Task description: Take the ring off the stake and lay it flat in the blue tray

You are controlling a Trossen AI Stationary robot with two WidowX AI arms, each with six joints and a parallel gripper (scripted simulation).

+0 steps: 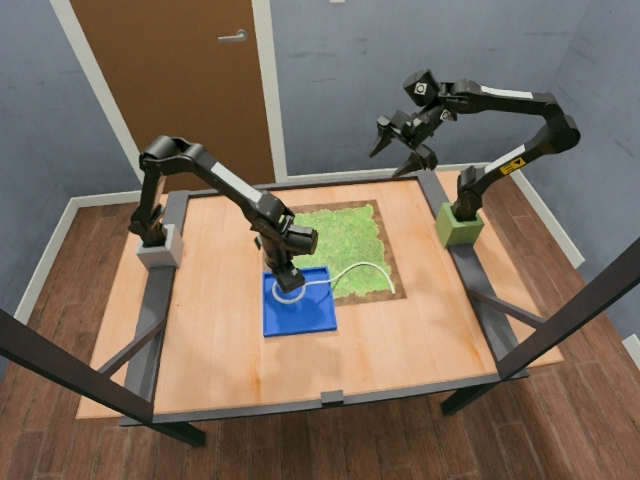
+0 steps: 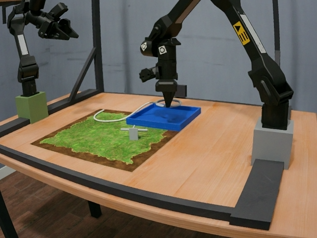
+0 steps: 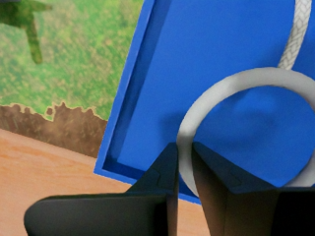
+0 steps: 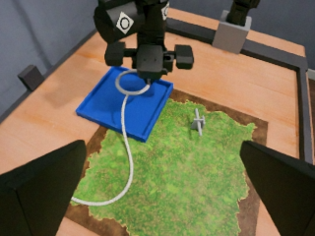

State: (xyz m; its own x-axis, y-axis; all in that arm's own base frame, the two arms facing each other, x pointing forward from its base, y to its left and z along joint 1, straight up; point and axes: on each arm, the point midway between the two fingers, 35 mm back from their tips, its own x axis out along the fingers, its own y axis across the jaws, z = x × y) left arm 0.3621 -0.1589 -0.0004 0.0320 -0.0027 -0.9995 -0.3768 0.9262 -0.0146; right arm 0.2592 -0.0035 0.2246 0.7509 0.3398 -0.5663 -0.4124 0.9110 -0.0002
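The ring lies 40 mm behind my left hand, 30 mm below it and 20 mm to the right of it. From my left hand the other things lie so: blue tray: 80 mm below, 50 mm behind, 40 mm to the right; green grass mat: 140 mm to the right, 130 mm ahead, 100 mm below; grey stake: 150 mm ahead, 80 mm below, 30 mm to the right.
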